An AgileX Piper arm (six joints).
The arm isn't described. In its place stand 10 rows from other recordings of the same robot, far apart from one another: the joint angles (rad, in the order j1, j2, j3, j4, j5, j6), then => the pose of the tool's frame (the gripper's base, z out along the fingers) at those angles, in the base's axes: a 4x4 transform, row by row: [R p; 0 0 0 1], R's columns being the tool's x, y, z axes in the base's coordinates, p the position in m.
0.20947, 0.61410, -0.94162, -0.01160, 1.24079, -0.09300 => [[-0.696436 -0.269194 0.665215 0.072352], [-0.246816 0.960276 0.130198 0.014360], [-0.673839 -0.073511 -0.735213 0.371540], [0 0 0 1]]
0.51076, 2.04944, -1.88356, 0.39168, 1.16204, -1.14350 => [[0.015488 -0.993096 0.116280 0.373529], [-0.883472 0.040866 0.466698 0.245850], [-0.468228 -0.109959 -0.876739 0.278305], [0 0 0 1]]
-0.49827, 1.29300, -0.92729, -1.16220, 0.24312, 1.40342 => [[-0.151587 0.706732 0.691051 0.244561], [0.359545 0.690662 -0.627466 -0.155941], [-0.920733 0.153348 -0.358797 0.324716], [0 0 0 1]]
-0.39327, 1.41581, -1.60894, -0.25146, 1.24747, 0.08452 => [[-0.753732 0.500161 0.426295 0.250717], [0.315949 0.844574 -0.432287 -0.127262], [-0.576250 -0.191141 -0.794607 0.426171], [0 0 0 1]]
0.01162, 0.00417, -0.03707, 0.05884, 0.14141, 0.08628 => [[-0.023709 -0.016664 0.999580 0.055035], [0.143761 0.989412 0.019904 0.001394], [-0.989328 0.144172 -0.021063 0.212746], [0 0 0 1]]
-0.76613, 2.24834, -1.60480, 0.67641, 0.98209, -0.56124 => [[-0.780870 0.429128 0.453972 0.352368], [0.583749 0.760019 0.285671 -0.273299], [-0.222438 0.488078 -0.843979 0.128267], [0 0 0 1]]
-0.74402, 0.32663, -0.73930, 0.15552, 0.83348, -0.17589 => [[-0.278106 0.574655 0.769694 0.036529], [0.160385 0.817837 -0.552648 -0.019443], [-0.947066 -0.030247 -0.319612 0.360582], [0 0 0 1]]
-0.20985, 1.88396, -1.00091, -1.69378, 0.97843, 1.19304 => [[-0.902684 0.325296 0.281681 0.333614], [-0.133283 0.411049 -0.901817 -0.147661], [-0.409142 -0.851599 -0.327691 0.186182], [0 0 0 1]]
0.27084, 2.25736, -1.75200, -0.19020, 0.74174, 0.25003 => [[-0.898009 -0.118166 0.423811 0.469223], [-0.137345 0.990412 -0.014876 0.118224], [-0.417990 -0.071567 -0.905628 0.152794], [0 0 0 1]]
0.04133, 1.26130, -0.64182, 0.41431, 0.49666, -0.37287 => [[-0.836273 -0.148554 0.527806 0.225863], [-0.038453 0.976119 0.213806 0.026810], [-0.546963 0.158505 -0.822014 0.220631], [0 0 0 1]]
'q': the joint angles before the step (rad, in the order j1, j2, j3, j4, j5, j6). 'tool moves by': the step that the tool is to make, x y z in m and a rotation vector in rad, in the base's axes. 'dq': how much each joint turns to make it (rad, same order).
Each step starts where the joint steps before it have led.
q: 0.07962 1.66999 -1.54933 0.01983 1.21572 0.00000
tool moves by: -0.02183 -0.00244 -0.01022 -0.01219 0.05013 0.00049
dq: 0.00000 -0.06408 0.11392 -0.00818 0.00110 0.00001
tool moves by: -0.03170 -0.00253 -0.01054 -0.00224 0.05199 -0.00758
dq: -0.00001 -0.09531 0.14592 0.00001 0.00130 0.00782
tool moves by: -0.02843 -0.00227 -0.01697 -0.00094 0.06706 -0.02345
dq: -0.00001 -0.07455 0.14099 0.00000 0.00022 0.02385
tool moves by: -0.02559 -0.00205 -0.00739 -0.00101 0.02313 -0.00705
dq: 0.00003 -0.08012 0.10497 -0.00017 -0.00180 0.00716
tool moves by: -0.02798 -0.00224 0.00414 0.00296 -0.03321 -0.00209
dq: -0.00004 -0.11359 0.08125 0.00001 -0.00103 0.00206
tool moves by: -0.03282 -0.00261 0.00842 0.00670 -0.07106 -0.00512
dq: 0.00005 -0.14762 0.07510 -0.00002 0.00109 0.00529
